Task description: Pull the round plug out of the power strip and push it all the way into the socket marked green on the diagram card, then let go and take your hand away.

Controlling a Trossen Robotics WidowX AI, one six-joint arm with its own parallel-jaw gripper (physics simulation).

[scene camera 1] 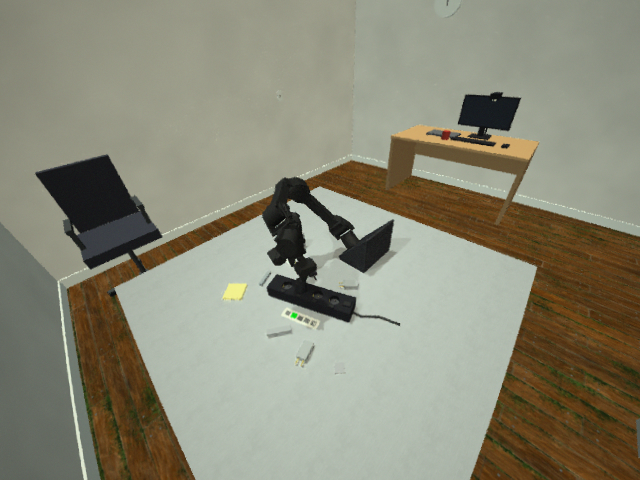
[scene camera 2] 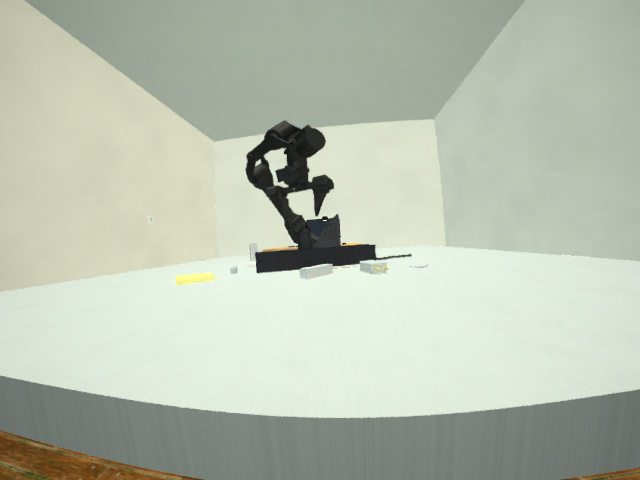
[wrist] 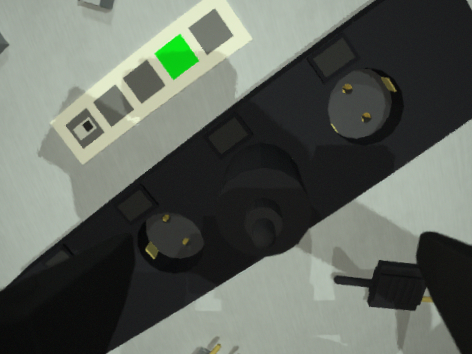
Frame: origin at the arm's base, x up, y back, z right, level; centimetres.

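Seen in the pictures: gripper, fingertip midpoint: [scene camera 2: 301,218] [wrist: 278,248]; arm's base at its link origin: [scene camera 1: 354,245] [scene camera 2: 315,244].
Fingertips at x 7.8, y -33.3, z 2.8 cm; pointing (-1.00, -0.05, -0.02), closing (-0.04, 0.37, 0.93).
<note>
Offsets run from my fingertips to a thing's top centre. "*": to the spot under its first point.
The round black plug @(dy +0.3, dx -2.7, dz -0.5 cm) [wrist: 265,200] stands upright in the power strip @(dy +1.2, dx -8.2, dz -3.6 cm) [scene camera 1: 330,308] [scene camera 2: 315,259] [wrist: 430,45], in the second socket from the end away from the cord. How deep it sits is hard to tell. The diagram card @(* dy -8.3, dx -13.3, dz +1.0 cm) [scene camera 1: 284,311] [wrist: 237,37] lies beside the strip, its green square @(* dy -7.3, dx -13.3, dz -3.1 cm) [scene camera 1: 294,315] [wrist: 176,56] second from that same end, matching the plug's socket. Bare sockets [wrist: 360,104] [wrist: 172,239] show on either side of the plug. My gripper [wrist: 278,248] is open and empty above the plug, its fingers spread wide on both sides, apart from it.
A small black plug @(dy +13.2, dx -12.1, dz +6.1 cm) [wrist: 397,285] lies behind the strip, near one finger in the wrist view. White adapters @(dy -16.3, dx -11.3, dz -15.5 cm) [scene camera 1: 305,350] @(dy +15.7, dx -11.3, dz -11.2 cm) [scene camera 1: 349,284], a pale block @(dy -15.4, dx -11.5, dz -3.7 cm) [scene camera 1: 279,332] [scene camera 2: 316,271] and a yellow pad @(dy -13.6, dx -12.3, dz +23.8 cm) [scene camera 1: 235,291] [scene camera 2: 194,279] lie around. The cord @(* dy +9.6, dx -12.6, dz -27.9 cm) [scene camera 1: 379,316] runs right.
</note>
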